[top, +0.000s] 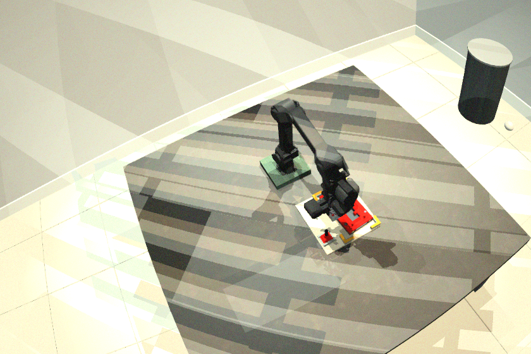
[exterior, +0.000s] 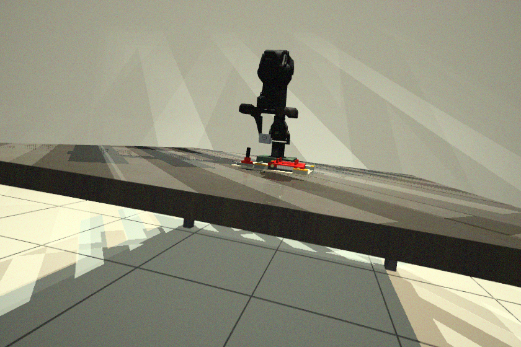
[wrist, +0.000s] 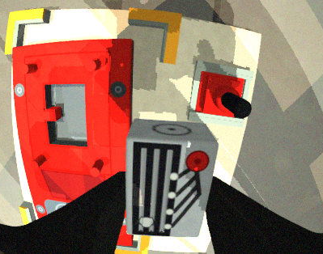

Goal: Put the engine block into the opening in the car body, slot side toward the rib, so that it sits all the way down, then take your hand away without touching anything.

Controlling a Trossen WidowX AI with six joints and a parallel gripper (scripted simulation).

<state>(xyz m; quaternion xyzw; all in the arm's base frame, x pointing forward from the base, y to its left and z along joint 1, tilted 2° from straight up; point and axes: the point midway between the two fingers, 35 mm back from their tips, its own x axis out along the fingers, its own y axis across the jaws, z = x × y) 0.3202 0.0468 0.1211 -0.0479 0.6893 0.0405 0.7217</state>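
Right now the black upright peg is 30 mm ahead of my gripper tip, 40 mm to the right of it and 70 mm below it. Also, from my gripper tip: grey engine block 10 mm below.
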